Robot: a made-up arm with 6 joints.
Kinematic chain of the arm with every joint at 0, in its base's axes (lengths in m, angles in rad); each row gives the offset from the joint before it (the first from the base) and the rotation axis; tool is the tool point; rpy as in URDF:
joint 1: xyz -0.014 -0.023 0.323 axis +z
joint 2: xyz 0.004 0.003 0 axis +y
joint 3: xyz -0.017 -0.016 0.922 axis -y
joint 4: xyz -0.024 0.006 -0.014 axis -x
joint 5: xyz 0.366 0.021 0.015 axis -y
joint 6: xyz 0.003 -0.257 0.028 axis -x
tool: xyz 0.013 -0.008 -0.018 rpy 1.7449 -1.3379 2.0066
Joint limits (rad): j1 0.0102..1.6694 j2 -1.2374..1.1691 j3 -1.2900..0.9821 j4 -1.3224..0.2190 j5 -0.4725..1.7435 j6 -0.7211..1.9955
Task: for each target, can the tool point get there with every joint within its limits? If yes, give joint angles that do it. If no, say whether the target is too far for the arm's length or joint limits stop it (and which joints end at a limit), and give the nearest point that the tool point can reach.
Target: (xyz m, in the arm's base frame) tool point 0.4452 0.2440 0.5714
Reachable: yes | joints 0.8843 0.9610 -0.8692 -0.8482 0.7195 -0.4994
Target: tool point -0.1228 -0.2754 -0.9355
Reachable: no: joint limits stop it (at a limit: joint 2, joint 3, joint 4, joint 5) | nearest point -0.2231 -0.5082 0.3354 | short by 1.296 m
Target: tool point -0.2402 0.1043 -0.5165
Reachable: no: joint limits stop it (at a limit: joint 1, joint 2, joint 3, joint 4, joint 5) | nearest point -0.5332 -0.1248 0.3355 | short by 0.930 m
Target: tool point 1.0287 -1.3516 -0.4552
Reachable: no: too far | nearest point 0.8932 -0.2773 0.3298 | short by 1.337 m
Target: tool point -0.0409 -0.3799 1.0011
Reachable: yes | joints 0.6923 -0.7057 -0.8338 0.0549 0.0507 0.6000
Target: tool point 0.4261 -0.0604 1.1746
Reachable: yes | joints 0.4915 0.0514 0.0223 -0.3326 1.3232 -0.4204
